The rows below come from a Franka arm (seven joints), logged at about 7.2 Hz.
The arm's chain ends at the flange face. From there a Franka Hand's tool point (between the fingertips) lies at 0.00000 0.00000 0.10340 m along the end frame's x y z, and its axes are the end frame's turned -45 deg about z.
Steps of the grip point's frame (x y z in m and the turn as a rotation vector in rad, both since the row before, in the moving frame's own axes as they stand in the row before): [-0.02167, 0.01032, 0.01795, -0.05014, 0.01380, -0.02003]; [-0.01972, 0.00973, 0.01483, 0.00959, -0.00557, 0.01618]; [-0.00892, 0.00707, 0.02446, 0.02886, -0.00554, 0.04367]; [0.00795, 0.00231, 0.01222, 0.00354, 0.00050, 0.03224]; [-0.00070, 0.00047, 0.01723, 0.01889, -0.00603, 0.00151]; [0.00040, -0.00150, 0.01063, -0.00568, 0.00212, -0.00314]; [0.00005, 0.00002, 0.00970, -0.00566, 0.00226, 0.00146]
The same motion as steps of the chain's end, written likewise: [-0.01272, 0.02001, 0.01809, -0.02570, 0.04521, -0.02003]; [-0.00596, 0.02113, 0.01484, 0.00284, -0.01072, 0.01618]; [0.00117, 0.01307, 0.02450, 0.01649, -0.02432, 0.04367]; [0.00747, -0.00369, 0.01222, 0.00286, -0.00215, 0.03224]; [0.00166, 0.00177, 0.01725, 0.00909, -0.01762, 0.00151]; [-0.00135, -0.00160, 0.01063, -0.00252, 0.00552, -0.00314]; [-0.00053, -0.00027, 0.00970, -0.00240, 0.00560, 0.00146]
